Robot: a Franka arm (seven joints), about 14 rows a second.
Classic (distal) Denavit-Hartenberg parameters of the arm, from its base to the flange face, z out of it. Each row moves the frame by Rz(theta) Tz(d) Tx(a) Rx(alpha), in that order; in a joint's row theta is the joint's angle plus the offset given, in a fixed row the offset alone. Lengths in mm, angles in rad.
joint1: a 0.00; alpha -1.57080; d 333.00; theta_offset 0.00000
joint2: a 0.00; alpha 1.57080; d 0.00; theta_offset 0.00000
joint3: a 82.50; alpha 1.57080; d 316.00; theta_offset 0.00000
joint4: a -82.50; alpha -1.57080; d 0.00; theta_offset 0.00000
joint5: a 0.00; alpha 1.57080; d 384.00; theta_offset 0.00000
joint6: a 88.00; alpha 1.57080; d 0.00; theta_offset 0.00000
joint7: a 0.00; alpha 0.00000; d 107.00; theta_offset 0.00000
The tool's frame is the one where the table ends.
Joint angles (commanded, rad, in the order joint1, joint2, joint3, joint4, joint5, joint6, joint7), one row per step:
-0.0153, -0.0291, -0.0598, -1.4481, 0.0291, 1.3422, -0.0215
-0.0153, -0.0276, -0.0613, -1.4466, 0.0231, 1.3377, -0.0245
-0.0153, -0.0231, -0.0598, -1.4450, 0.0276, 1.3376, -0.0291
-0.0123, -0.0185, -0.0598, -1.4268, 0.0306, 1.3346, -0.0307
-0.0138, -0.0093, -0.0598, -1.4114, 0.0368, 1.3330, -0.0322
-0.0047, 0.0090, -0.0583, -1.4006, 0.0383, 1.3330, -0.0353
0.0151, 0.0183, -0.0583, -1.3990, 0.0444, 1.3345, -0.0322
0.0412, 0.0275, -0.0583, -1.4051, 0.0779, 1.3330, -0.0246
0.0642, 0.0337, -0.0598, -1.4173, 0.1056, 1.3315, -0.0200
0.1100, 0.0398, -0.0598, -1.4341, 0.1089, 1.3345, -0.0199
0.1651, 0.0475, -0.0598, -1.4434, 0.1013, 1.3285, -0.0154
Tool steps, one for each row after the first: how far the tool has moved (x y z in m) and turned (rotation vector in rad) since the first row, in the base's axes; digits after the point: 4 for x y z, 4 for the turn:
-0.0001, -0.0015, -0.0005, -0.0054, 0.0048, 0.0007
0.0014, -0.0002, -0.0021, -0.0007, 0.0073, 0.0075
0.0023, 0.0018, 0.0034, 0.0013, -0.0035, 0.0126
0.0049, 0.0018, 0.0053, 0.0065, -0.0086, 0.0137
0.0112, 0.0075, 0.0005, 0.0078, -0.0013, 0.0276
0.0150, 0.0188, -0.0036, 0.0134, 0.0047, 0.0452
0.0184, 0.0371, -0.0111, 0.0461, 0.0204, 0.0686
0.0203, 0.0522, -0.0197, 0.0733, 0.0401, 0.0890
0.0213, 0.0775, -0.0302, 0.0757, 0.0617, 0.1340
0.0200, 0.1065, -0.0390, 0.0651, 0.0869, 0.1834

